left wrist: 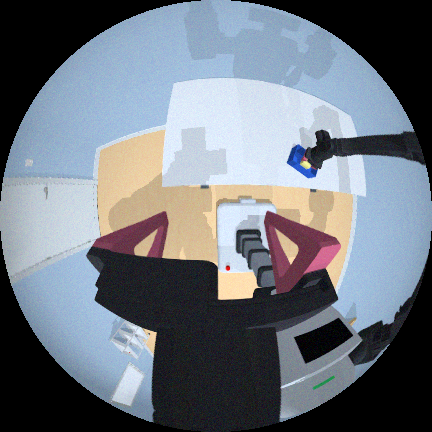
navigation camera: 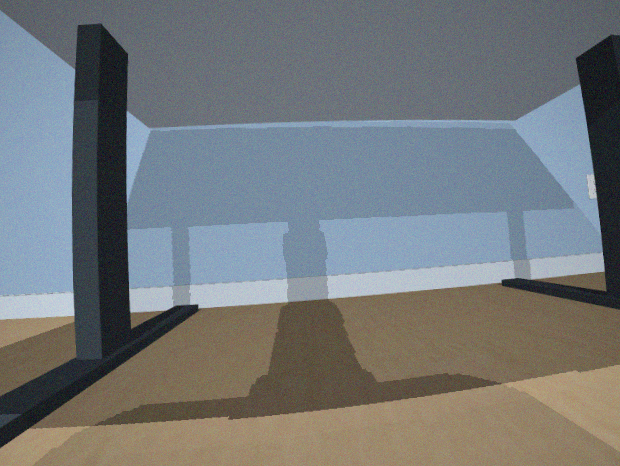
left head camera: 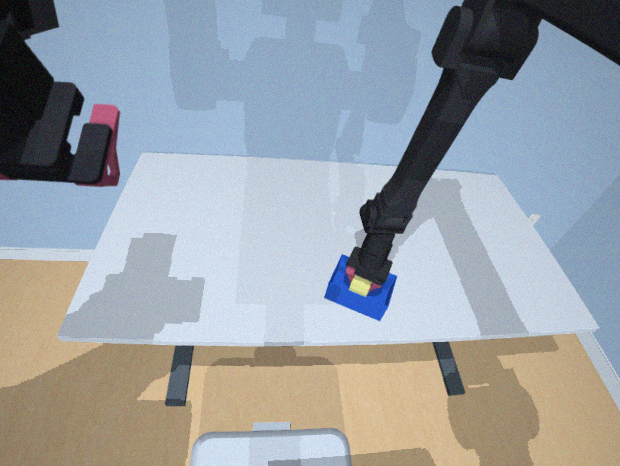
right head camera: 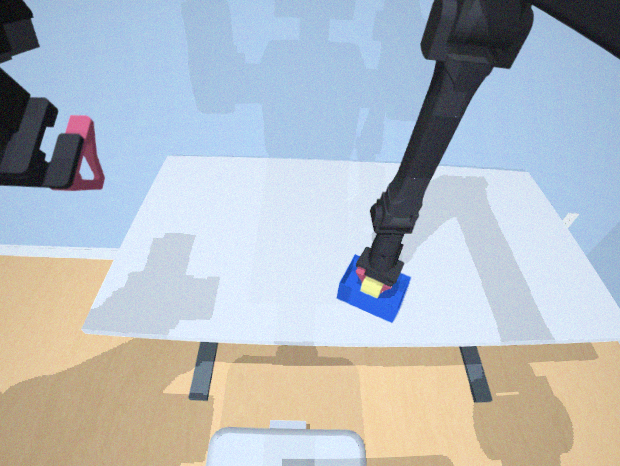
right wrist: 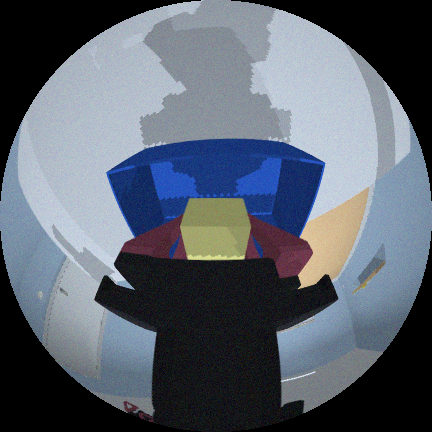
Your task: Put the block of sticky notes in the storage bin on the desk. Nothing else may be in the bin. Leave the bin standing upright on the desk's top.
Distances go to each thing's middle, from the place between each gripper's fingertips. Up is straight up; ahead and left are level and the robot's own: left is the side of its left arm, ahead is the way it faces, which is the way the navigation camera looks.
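The yellow block of sticky notes [right wrist: 212, 228] is 210 mm ahead of my left hand, 440 mm to the right of it and 480 mm below it. Counted from that same left hand, the blue storage bin [right head camera: 387, 305] sits 220 mm ahead, 450 mm to the right and 520 mm below.
With the blue storage bin, my right gripper is 10 mm short of it, 10 mm to the left of it and 20 mm above it. The yellow block of sticky notes is 20 mm above my right hand.
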